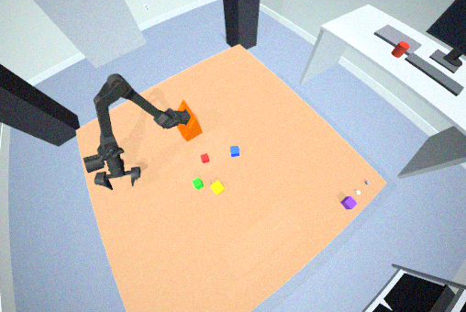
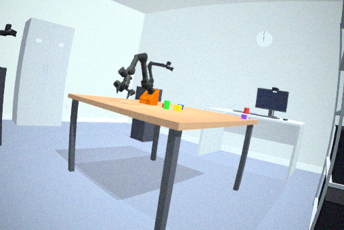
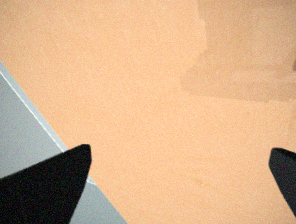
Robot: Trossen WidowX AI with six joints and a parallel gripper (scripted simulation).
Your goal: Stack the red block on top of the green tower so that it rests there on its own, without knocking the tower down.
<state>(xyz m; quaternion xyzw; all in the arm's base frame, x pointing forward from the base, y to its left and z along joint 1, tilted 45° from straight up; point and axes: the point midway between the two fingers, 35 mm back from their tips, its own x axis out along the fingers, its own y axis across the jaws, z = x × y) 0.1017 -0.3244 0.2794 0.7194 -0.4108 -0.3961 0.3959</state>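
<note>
My gripper tip is now 410 mm to the right of the red block, 90 mm short of it and 40 mm above it. Also, from my gripper tip: purple block (830 mm to the left, 670 mm ahead, 30 mm below); yellow block (380 mm to the left, 260 mm ahead, 30 mm below); blue block (560 mm to the left, 150 mm ahead, 30 mm below).
</note>
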